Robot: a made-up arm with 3 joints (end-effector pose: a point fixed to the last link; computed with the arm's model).
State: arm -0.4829 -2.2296 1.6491
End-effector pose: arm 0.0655 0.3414 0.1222 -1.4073 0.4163 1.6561
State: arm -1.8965 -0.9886 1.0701
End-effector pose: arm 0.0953 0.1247 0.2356 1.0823 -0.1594 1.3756
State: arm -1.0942 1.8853 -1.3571
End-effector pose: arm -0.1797 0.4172 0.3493 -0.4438 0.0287 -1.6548
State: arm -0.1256 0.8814 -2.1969
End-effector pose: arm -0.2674 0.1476 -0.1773 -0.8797 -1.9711 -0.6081
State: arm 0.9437 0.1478 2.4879
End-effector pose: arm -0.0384 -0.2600 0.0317 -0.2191 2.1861 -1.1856
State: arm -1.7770 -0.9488 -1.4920
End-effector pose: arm -0.0023 0.3122 0.1188 1.9947 -1.8202 -0.7298
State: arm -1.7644 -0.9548 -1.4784
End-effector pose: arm -0.0013 0.3103 0.1144 1.9901 -1.8172 -0.6966
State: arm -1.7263 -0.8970 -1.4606
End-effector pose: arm -0.0160 0.3071 0.0988 1.9344 -1.7628 -0.6838
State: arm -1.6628 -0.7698 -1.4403
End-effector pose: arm -0.0483 0.3009 0.0754 1.8217 -1.6581 -0.6987
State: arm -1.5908 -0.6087 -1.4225
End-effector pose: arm -0.0892 0.2923 0.0554 1.6786 -1.5372 -0.7347
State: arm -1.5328 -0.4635 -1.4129
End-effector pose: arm -0.1253 0.2851 0.0458 1.5491 -1.4380 -0.7792
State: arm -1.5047 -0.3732 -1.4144
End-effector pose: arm -0.1468 0.2824 0.0450 1.4711 -1.3827 -0.8193
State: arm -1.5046 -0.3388 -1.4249
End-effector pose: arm -0.1543 0.2838 0.0483 1.4467 -1.3669 -0.8509
